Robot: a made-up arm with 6 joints.
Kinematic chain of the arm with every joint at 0, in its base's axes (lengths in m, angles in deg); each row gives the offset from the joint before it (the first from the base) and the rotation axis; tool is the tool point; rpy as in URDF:
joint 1: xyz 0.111 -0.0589 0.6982 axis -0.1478 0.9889 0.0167
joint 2: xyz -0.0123 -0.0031 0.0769 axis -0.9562 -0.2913 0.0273
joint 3: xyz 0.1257 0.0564 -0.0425 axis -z
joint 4: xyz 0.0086 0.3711 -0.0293 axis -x
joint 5: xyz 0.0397 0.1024 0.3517 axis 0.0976 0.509 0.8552
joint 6: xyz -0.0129 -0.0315 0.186 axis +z
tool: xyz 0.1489 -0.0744 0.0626 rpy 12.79 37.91 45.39
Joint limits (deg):
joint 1: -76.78..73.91
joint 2: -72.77..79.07
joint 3: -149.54..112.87
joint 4: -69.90..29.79
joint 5: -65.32..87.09
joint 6: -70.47..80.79
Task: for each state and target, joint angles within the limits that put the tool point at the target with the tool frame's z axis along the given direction. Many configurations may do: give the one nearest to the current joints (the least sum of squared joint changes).
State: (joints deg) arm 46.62 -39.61 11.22 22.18 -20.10 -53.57
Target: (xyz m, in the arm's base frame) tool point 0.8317 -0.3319 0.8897 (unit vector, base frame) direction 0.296 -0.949 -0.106
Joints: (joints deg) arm 25.48 -72.77 43.53 8.67 -31.97 -31.19
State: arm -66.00 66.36 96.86 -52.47 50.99 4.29
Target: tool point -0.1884 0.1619 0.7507 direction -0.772 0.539 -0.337
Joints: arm -51.20 79.07 112.85 -55.68 10.05 13.51
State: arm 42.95 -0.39 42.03 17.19 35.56 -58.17
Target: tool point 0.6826 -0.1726 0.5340 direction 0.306 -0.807 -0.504
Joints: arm 67.54 -33.53 20.77 -19.02 31.51 -70.47
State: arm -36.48 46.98 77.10 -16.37 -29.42 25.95
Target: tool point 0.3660 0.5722 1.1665 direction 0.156 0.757 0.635
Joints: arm -18.01 52.15 45.62 -2.87 -26.50 42.79
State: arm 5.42 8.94 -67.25 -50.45 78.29 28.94
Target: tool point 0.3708 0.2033 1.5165 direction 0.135 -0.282 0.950
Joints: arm 10.73 -40.26 -28.31 -6.96 86.53 55.93
